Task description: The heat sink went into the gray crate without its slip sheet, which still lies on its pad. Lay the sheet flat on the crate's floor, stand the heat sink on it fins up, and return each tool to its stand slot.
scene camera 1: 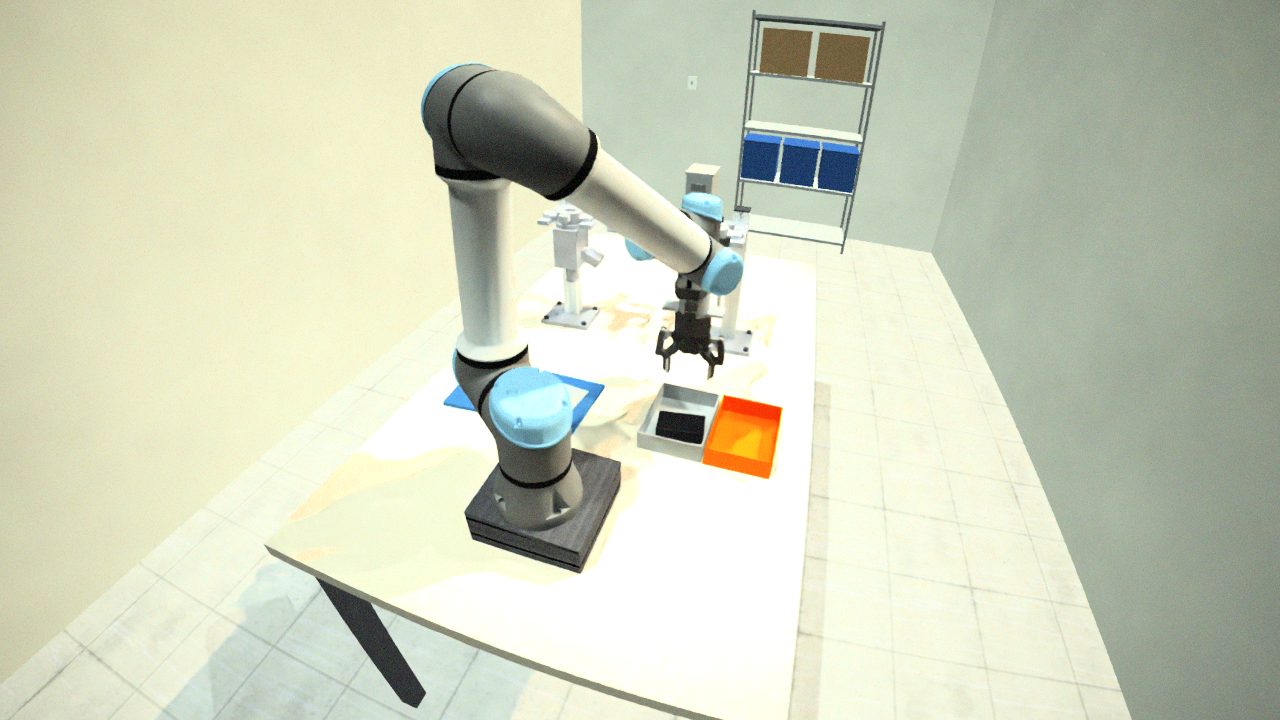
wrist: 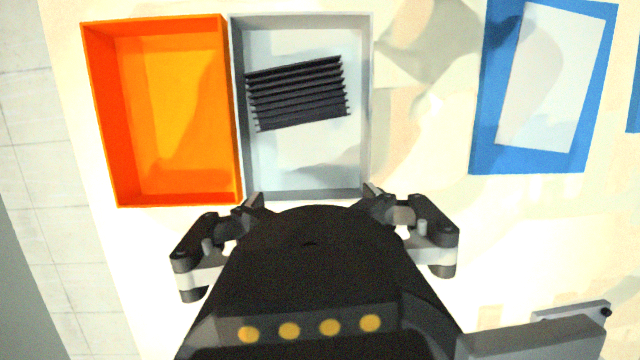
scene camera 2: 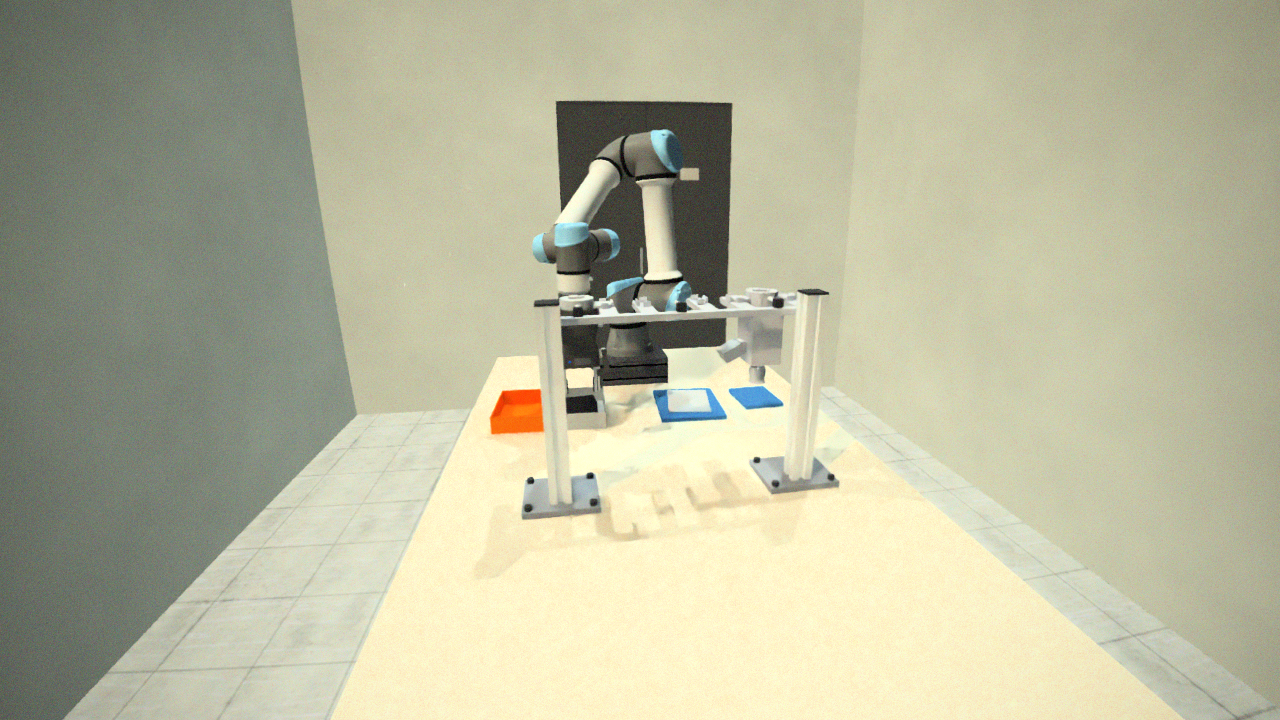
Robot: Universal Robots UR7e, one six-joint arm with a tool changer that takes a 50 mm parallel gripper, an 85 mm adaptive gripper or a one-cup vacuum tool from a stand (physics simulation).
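Seen in the pictures: arm's base, origin of the base link: (scene camera 1: 538,494) (scene camera 2: 630,350).
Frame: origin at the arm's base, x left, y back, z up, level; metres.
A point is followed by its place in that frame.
The black finned heat sink (scene camera 1: 680,427) @(x -0.221, y -0.268, z -0.041 m) (scene camera 2: 581,403) @(x -0.211, y -0.307, z -0.039 m) (wrist: 300,95) @(x -0.218, y -0.285, z -0.042 m) lies fins up inside the gray crate (scene camera 1: 671,445) @(x -0.208, y -0.212, z -0.043 m) (scene camera 2: 586,418) @(x -0.214, y -0.399, z -0.042 m) (wrist: 367,150) @(x -0.161, y -0.353, z -0.031 m), turned slightly, toward its left wall in the wrist view. The pale slip sheet (scene camera 2: 689,400) @(x 0.080, y -0.325, z -0.059 m) (wrist: 550,75) @(x 0.078, y -0.312, z -0.059 m) lies flat and slightly askew on the larger blue pad (scene camera 1: 586,410) @(x -0.007, y -0.315, z -0.063 m) (scene camera 2: 662,410) @(x -0.009, y -0.364, z -0.061 m) (wrist: 482,125) @(x -0.011, y -0.356, z -0.061 m). My adaptive gripper (scene camera 1: 689,368) (wrist: 313,196) is open and empty, pointing down above the table by the crate's stand-side end. In scene camera 2 its fingers are hard to tell apart from the stand and the dark tool behind it.
An orange bin (scene camera 1: 742,438) @(x -0.355, y -0.287, z -0.068 m) (scene camera 2: 517,411) @(x -0.374, y -0.240, z -0.068 m) (wrist: 175,100) @(x -0.359, y -0.259, z -0.068 m) stands against the gray crate. A smaller blue pad (scene camera 2: 754,396) @(x 0.265, y -0.347, z -0.061 m) (wrist: 633,95) @(x 0.215, y -0.356, z -0.068 m) lies beyond the larger one. The tool stand (scene camera 2: 809,385) @(x 0.141, y -0.774, z 0.132 m) rises on two posts. The vacuum tool (scene camera 1: 570,246) @(x 0.095, y -0.599, z 0.210 m) (scene camera 2: 760,338) @(x 0.086, y -0.682, z 0.203 m) hangs in a slot.
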